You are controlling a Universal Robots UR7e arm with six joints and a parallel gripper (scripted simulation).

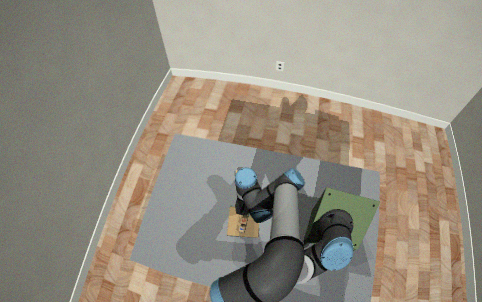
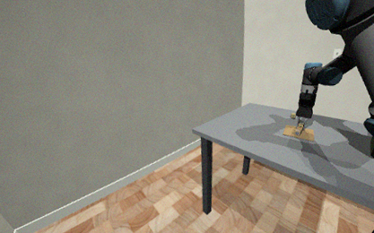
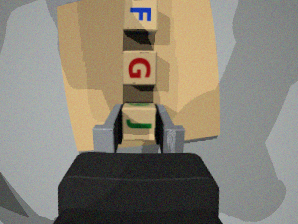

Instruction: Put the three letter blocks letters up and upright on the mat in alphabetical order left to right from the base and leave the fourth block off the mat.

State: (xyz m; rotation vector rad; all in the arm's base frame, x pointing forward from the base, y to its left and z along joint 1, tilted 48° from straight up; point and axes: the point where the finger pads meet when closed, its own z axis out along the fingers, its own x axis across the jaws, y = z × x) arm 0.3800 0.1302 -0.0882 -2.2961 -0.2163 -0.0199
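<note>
Right now my hand is 1 cm above the block. Also, from my hand: mat (4 cm to the left, 2 cm below, 1 cm behind).
</note>
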